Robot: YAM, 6 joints.
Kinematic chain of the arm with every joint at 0, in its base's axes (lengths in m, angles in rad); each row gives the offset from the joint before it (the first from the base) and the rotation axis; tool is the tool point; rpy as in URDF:
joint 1: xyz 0 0 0.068 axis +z
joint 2: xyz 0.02 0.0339 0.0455 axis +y
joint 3: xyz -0.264 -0.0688 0 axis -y
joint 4: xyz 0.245 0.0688 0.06 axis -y
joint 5: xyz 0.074 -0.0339 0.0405 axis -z
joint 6: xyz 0.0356 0 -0.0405 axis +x
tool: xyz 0 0 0 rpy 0 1.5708 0
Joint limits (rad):
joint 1: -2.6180..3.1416
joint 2: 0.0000..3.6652
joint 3: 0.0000..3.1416
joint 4: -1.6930..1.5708
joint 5: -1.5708..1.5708
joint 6: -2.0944..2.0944
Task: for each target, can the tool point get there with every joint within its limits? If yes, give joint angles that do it. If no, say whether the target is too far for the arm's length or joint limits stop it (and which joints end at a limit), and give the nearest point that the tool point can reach.
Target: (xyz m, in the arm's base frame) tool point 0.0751 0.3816 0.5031
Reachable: yes | joints 1.2963 1.9222 2.4048 -0.7616 -1.0681 -0.5528
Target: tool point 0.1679 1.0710 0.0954
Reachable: no: too far | nearest point 0.1000 0.6380 0.1029 | short by 0.438 m
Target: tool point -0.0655 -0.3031 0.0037
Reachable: yes | joints -1.6824 2.3286 1.0724 -0.6028 1.0760 -0.6088
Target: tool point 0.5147 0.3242 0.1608
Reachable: yes | joints 0.5663 2.9708 2.4629 1.1911 0.0714 -1.3520
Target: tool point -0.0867 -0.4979 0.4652
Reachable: yes | joints -1.7440 2.3843 2.8974 -0.5333 -0.0103 0.3968
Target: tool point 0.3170 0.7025 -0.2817
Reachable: no: too far | nearest point 0.2360 0.5230 -0.1780 | short by 0.223 m
